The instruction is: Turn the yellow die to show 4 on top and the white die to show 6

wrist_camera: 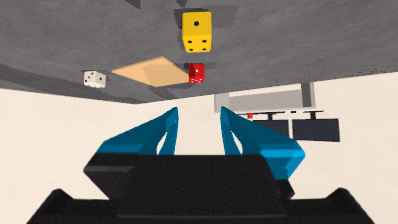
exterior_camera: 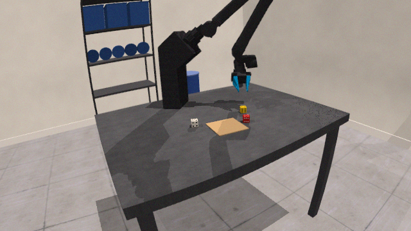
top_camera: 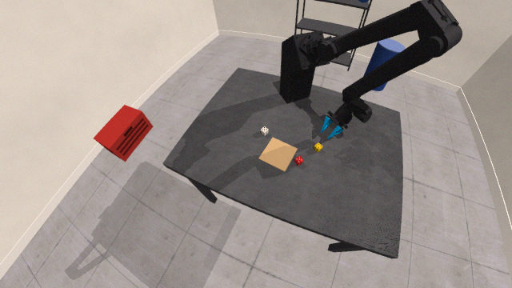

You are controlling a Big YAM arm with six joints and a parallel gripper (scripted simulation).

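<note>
Now: the yellow die 20 mm ahead of my hand, 10 mm to the right of it and 100 mm below it. Round my hand: tan mat 160 mm ahead, 140 mm to the right, 110 mm below; then red die 140 mm ahead, 40 mm to the right, 100 mm below; then white die 100 mm ahead, 270 mm to the right, 100 mm below.
</note>
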